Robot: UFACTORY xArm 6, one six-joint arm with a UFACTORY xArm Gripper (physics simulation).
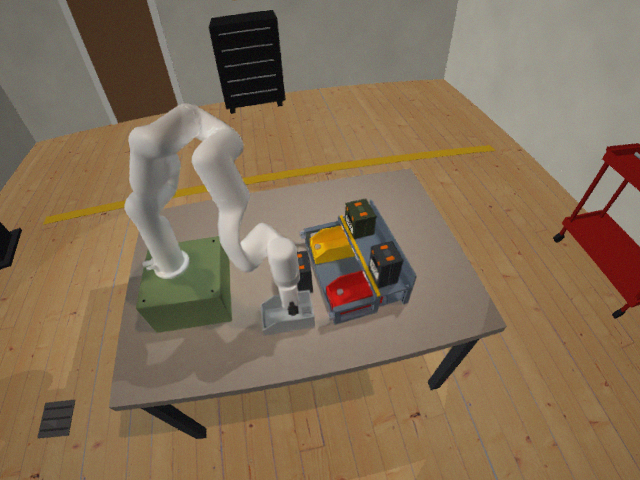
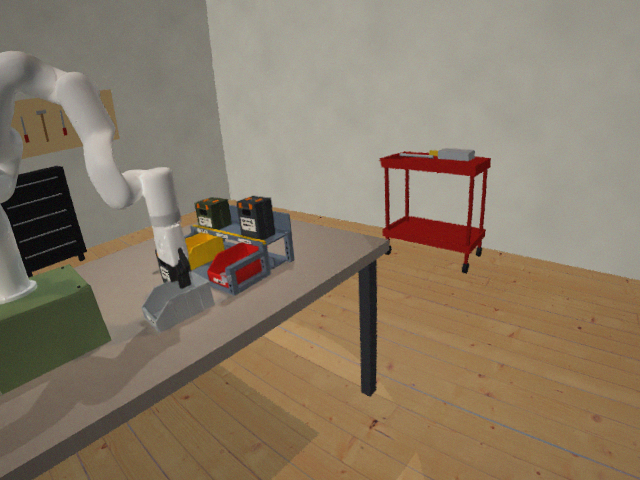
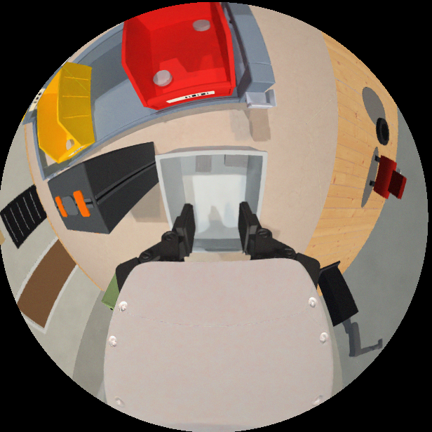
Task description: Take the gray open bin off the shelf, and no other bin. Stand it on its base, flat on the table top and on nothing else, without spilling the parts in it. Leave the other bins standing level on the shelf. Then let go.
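Where they show: gripper, fingertip midpoint: (image 1: 292, 306) (image 2: 180, 283); arm's base, link origin: (image 1: 172, 264) (image 2: 13, 293).
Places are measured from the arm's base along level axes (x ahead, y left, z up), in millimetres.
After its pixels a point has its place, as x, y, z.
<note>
The gray open bin (image 1: 276, 322) {271, -302, -79} (image 2: 178, 304) {289, -306, -103} (image 3: 215, 190) is off the shelf. It looks upright and level on the table top, beside the shelf. Two small gray parts (image 3: 203, 163) (image 3: 236, 160) lie inside it near one end. My gripper (image 1: 293, 310) {338, -270, -74} (image 2: 183, 283) {338, -270, -74} (image 3: 216, 214) is partly open, its fingers apart over the bin's open top with nothing between them. How deep the fingertips reach is unclear. The red bin (image 1: 348, 289) {550, -244, -145} (image 2: 222, 266) {531, -231, -119} (image 3: 175, 55) and the yellow bin (image 1: 330, 245) {577, -30, -145} (image 2: 204, 250) {576, -105, -101} (image 3: 75, 107) stand on the shelf (image 2: 281, 222) {715, -344, -25} (image 3: 255, 50) and look level.
A black case (image 1: 305, 276) {413, -195, -49} (image 2: 164, 269) {380, -140, -77} (image 3: 107, 190) stands on the table (image 1: 232, 356) {101, -323, -154} close beside the gray bin. A green case (image 1: 360, 219) {654, -113, 41} (image 2: 212, 212) {637, -114, 16} and another black case (image 1: 387, 266) {626, -338, 59} (image 2: 255, 217) {606, -332, 26} stand on the shelf's upper deck. The green robot base (image 1: 191, 304) {38, -176, -14} (image 2: 51, 330) {16, -171, -60} is on the other side.
</note>
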